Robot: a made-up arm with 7 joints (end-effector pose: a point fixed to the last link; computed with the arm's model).
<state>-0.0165 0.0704 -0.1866 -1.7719 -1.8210 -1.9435 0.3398</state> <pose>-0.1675 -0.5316 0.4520 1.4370 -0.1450 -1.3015</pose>
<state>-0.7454 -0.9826 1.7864 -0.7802 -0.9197 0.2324 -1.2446</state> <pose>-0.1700 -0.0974 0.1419 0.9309 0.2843 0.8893</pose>
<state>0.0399 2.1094 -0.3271 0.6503 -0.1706 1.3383 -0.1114</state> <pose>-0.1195 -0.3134 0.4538 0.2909 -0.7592 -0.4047</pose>
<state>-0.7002 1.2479 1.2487 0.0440 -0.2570 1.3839 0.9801</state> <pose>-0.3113 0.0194 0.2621 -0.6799 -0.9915 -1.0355</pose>
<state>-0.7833 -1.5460 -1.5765 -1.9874 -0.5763 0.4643 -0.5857</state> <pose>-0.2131 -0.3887 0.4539 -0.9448 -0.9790 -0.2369</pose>
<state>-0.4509 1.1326 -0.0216 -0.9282 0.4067 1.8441 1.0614</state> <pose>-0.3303 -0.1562 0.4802 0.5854 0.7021 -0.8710</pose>
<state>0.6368 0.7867 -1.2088 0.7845 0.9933 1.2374 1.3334</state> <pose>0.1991 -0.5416 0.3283 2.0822 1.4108 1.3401</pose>
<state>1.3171 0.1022 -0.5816 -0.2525 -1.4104 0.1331 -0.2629</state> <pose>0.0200 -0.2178 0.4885 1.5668 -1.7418 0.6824</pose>
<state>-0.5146 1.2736 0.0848 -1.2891 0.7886 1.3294 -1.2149</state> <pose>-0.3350 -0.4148 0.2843 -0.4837 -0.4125 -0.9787</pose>
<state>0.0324 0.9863 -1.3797 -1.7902 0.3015 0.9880 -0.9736</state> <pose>-0.1450 -0.3318 0.0962 0.2299 0.5625 0.4691</pose>
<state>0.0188 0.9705 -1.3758 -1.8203 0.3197 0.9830 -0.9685</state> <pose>-0.1488 -0.3362 0.0937 0.2067 0.5815 0.4553</pose>
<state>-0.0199 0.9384 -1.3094 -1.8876 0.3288 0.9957 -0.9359</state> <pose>-0.1598 -0.3468 0.1005 0.1575 0.5889 0.4093</pose>
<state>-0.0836 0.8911 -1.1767 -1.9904 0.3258 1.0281 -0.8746</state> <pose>-0.1825 -0.3603 0.1173 0.0851 0.5922 0.3199</pose>
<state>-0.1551 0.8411 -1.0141 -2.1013 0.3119 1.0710 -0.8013</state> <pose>-0.2146 -0.3681 0.1385 0.0116 0.6026 0.2026</pose>
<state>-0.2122 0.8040 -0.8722 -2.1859 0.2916 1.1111 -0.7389</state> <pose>-0.2448 -0.3665 0.1566 -0.0395 0.6155 0.0979</pose>
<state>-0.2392 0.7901 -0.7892 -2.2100 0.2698 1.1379 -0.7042</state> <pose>-0.2597 -0.3609 0.1677 -0.0552 0.6062 0.0418</pose>
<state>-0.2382 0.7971 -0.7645 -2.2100 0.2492 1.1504 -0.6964</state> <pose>-0.2629 -0.3579 0.1725 -0.0561 0.5958 0.0503</pose>
